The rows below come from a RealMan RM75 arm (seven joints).
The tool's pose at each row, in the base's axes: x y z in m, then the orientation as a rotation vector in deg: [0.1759 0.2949 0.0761 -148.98 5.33 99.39]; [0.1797 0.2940 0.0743 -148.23 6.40 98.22]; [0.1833 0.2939 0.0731 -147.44 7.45 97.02]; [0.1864 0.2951 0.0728 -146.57 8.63 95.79]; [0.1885 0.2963 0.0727 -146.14 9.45 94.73]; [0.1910 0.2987 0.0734 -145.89 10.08 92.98]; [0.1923 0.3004 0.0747 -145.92 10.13 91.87]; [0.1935 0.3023 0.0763 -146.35 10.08 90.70]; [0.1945 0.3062 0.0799 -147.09 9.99 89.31]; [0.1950 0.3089 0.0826 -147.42 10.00 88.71]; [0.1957 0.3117 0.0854 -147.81 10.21 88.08]
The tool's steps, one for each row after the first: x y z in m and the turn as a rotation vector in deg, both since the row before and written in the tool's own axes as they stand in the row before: [0.0032 0.0006 -0.0029 1.43 0.33 -0.10]; [0.0025 -0.0002 -0.0028 1.47 0.33 -0.13]; [0.0015 -0.0015 -0.0026 1.58 0.33 -0.08]; [0.0009 -0.0015 -0.0017 1.07 0.41 -0.04]; [0.0003 -0.0027 -0.0022 1.20 0.84 -0.29]; [-0.0007 -0.0019 -0.0014 0.52 0.60 -0.31]; [-0.0010 -0.0021 -0.0014 0.22 0.79 -0.23]; [-0.0029 -0.0042 -0.0018 0.07 1.03 -0.19]; [-0.0022 -0.0029 -0.0012 0.03 0.45 -0.05]; [-0.0022 -0.0030 -0.0014 0.06 0.50 0.09]
